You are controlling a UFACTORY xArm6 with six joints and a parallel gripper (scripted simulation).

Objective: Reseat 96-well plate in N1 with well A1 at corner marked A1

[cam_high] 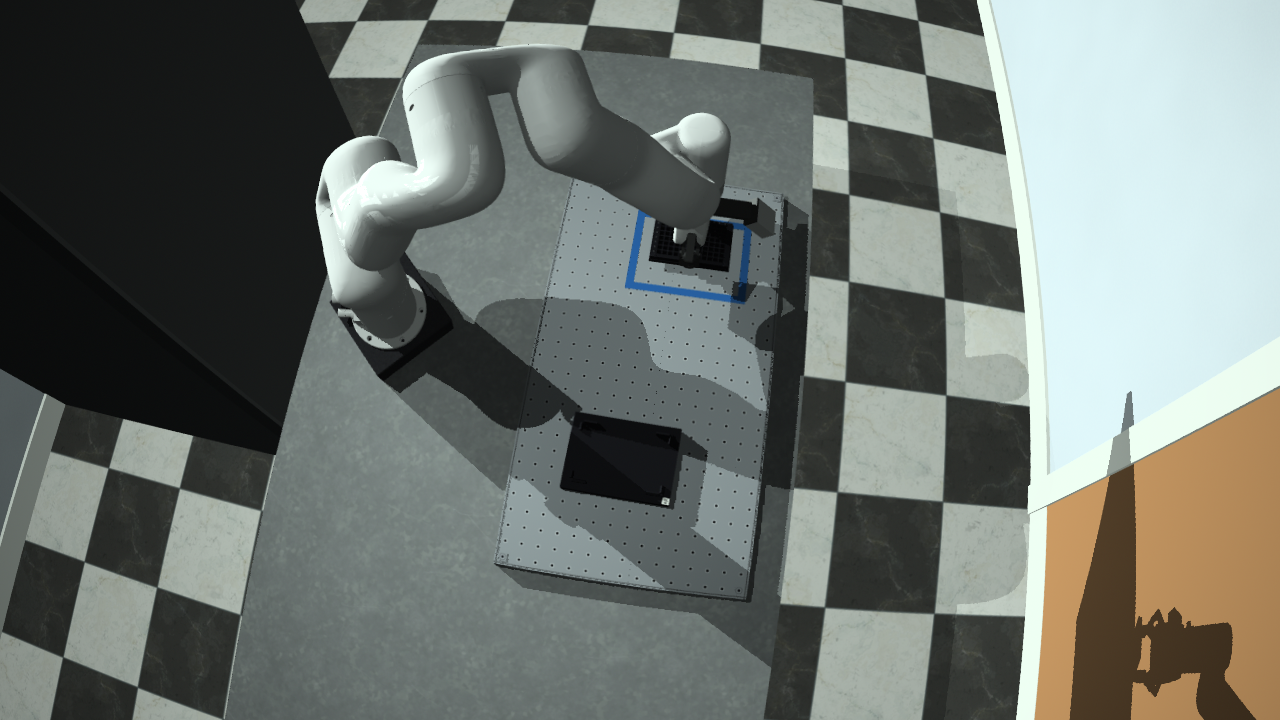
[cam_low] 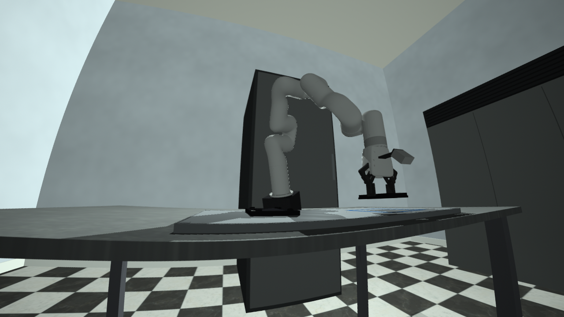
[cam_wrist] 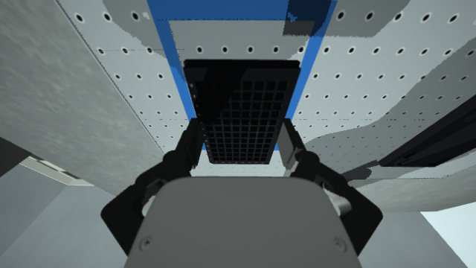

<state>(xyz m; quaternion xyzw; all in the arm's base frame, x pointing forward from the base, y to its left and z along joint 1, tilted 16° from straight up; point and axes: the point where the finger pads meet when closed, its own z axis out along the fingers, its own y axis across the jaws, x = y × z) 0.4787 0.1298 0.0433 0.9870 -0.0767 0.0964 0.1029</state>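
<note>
Now: hand 340 mm to the left of the black plate nest N1, 120 mm past it and 50 mm above it. Round my hand: black 96-well plate: 10 mm below; then small white A1 mark: 410 mm to the right, 60 mm behind, 40 mm below.
</note>
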